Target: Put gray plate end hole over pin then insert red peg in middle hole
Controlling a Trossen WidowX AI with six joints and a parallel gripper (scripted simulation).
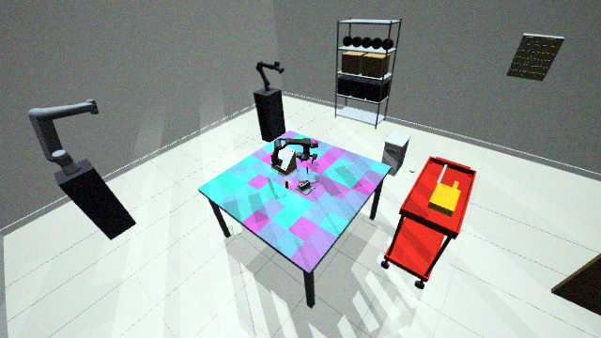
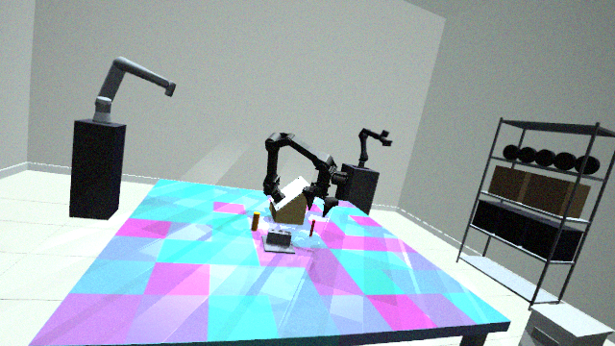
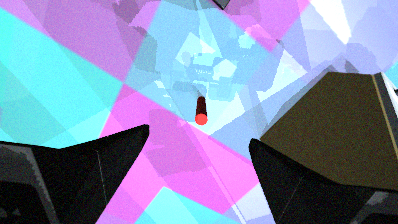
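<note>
The red peg lies 70 mm below my gripper tip. Round my gripper tip: short orange cylinder (260 mm to the right, 70 mm below, 30 mm behind); gray base (170 mm to the right, 110 mm ahead, 100 mm below); gray plate (180 mm to the right, 110 mm ahead, 60 mm below).
</note>
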